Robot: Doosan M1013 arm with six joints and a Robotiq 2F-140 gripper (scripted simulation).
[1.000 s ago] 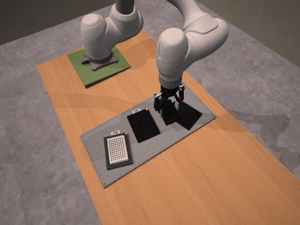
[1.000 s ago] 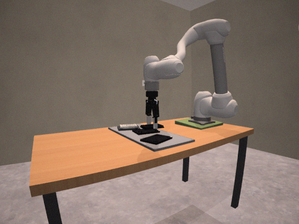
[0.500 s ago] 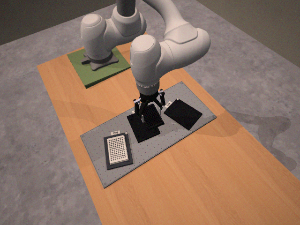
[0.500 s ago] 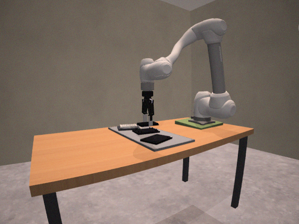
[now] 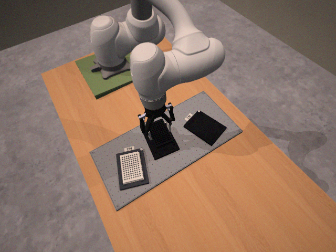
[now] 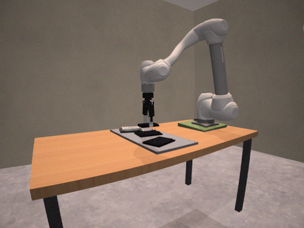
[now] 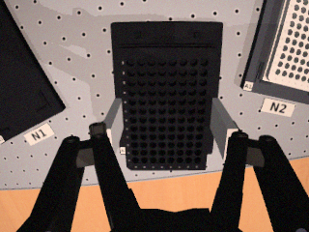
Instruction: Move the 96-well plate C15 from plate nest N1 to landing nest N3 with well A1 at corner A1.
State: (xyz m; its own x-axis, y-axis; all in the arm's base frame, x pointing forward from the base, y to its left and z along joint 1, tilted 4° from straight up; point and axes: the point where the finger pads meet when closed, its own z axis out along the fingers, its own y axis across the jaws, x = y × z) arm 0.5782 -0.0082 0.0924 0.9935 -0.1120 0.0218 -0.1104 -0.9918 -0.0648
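Now: the black 96-well plate C15 20 mm below my hand. The rest, counted from my hand: N3 label (100 mm behind, 10 mm to the left, 90 mm below); then black landing nest N3 (80 mm below); then white 96-well plate C51 (60 mm ahead, 170 mm to the right, 70 mm below).
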